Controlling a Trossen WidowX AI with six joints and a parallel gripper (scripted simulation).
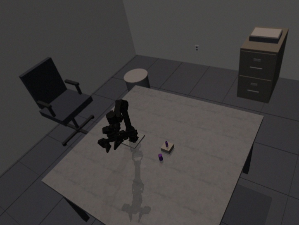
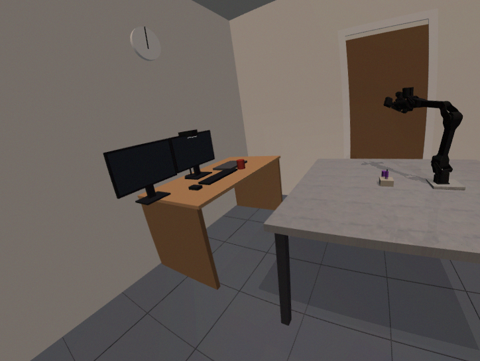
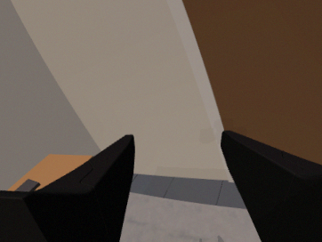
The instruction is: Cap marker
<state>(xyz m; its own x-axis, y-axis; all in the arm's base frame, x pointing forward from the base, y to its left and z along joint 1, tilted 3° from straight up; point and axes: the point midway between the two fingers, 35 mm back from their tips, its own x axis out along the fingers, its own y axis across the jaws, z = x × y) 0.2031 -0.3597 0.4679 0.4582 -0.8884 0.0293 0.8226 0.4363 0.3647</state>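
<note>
Right now my gripper tip is 7 cm short of the purple cap, 32 cm to the right of it and 43 cm above it. The rest, counted from my gripper tip: holder block: 7 cm ahead, 43 cm to the left, 44 cm below.
</note>
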